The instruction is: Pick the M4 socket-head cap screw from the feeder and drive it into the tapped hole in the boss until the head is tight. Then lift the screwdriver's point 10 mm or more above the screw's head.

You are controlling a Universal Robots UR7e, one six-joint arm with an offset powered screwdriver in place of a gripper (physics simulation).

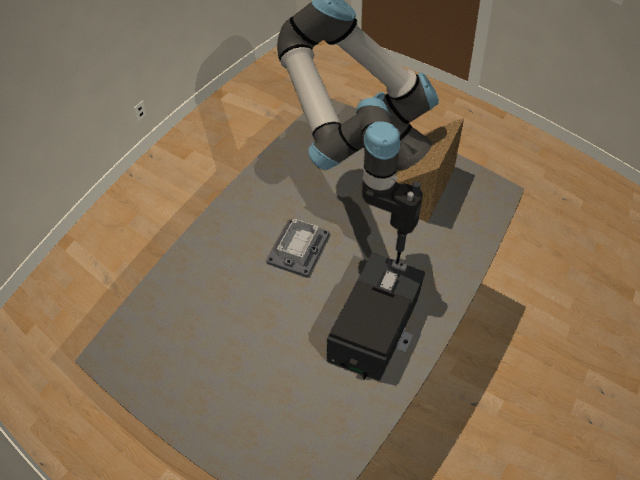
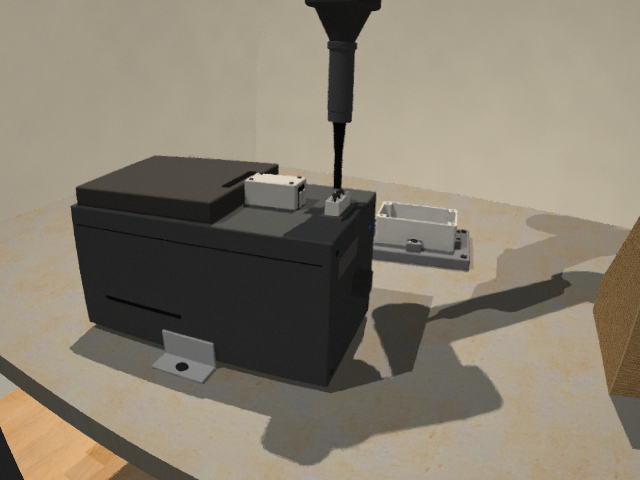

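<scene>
The screwdriver [image 1: 398, 259] [image 2: 337, 185] points straight down, its bit tip at the small light pick-up block [image 1: 398, 266] [image 2: 333, 208] on top of the dark screw feeder [image 1: 369, 320] [image 2: 206, 289]. Small dark shapes [image 2: 338, 195] show in the block right under the tip; whether the bit sits in a screw's head cannot be told. A light open-topped housing [image 1: 292, 254] [image 2: 413, 230] stands on a grey base plate [image 1: 297, 267] [image 2: 423, 260]. Small bosses with dark centres [image 1: 313, 249] [image 2: 413, 245] sit beside the housing; the thread inside is too small to see.
A white small box [image 1: 388, 280] [image 2: 273, 191] stands on the feeder beside the block. A metal bracket [image 1: 404, 341] [image 2: 183, 366] is at the feeder's foot. A brown wedge-shaped block [image 1: 442, 165] [image 2: 620, 310] stands by the arm's base. The grey table top [image 1: 206, 335] [image 2: 542, 413] lies around them.
</scene>
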